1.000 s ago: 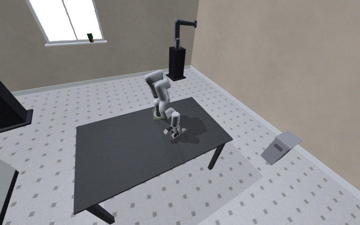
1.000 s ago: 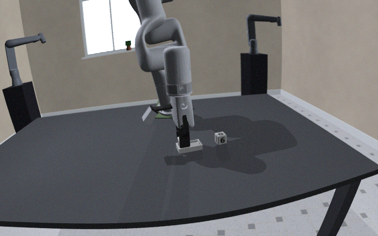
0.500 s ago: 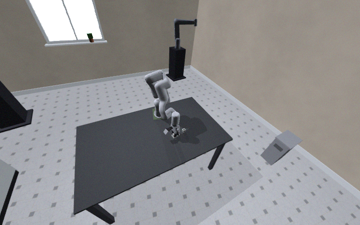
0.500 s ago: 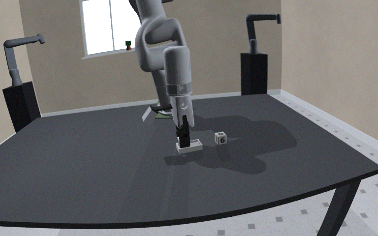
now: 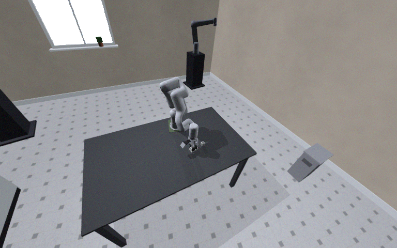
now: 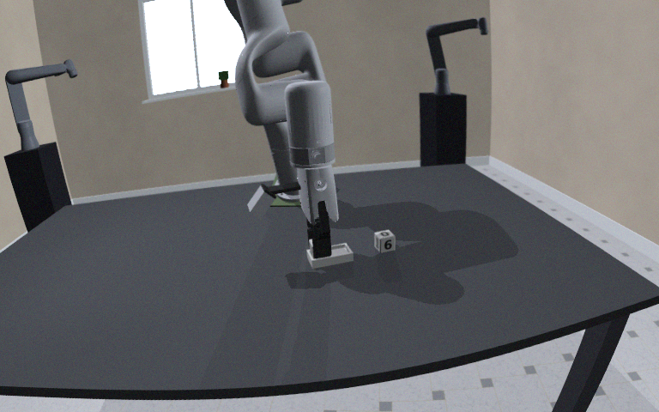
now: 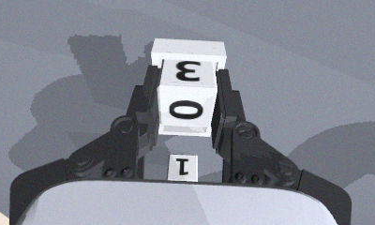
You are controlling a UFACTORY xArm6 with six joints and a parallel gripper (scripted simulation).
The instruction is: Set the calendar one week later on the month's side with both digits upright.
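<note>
The white calendar tray lies 20 mm to the left of my hand and 30 mm below it.
</note>
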